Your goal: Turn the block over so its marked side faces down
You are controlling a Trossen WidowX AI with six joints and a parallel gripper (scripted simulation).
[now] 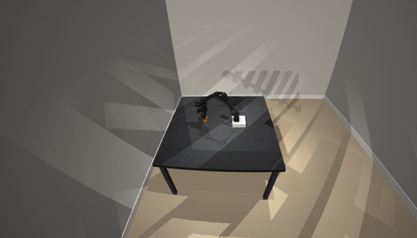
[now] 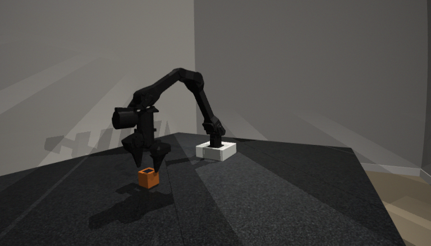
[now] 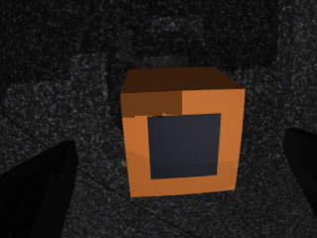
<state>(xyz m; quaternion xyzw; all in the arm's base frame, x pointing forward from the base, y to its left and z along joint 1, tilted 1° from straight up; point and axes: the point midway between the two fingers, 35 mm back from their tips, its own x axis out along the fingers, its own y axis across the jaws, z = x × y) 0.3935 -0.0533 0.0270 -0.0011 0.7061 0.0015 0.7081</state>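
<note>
My gripper tip is now 20 mm above the orange block.
</note>
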